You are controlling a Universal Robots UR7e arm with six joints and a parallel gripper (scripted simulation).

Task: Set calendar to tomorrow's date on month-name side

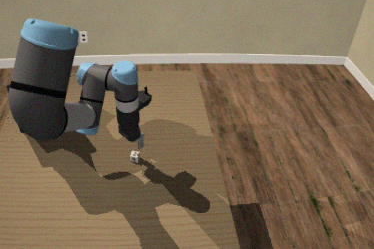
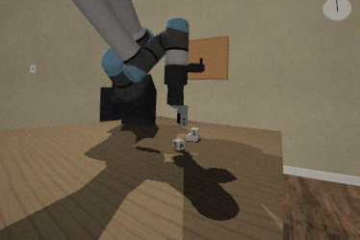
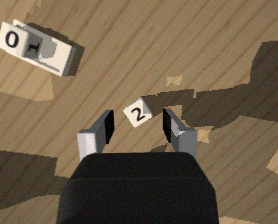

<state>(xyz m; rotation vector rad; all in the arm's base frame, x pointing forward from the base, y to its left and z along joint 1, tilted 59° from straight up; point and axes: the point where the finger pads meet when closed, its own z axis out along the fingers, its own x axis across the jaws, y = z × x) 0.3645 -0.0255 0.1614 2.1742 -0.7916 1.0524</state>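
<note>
My hand is 8 cm above the white digit cube and 1 cm past it. Also, from my hand: white tray 15 cm to the left, 9 cm below, 1 cm behind.
</note>
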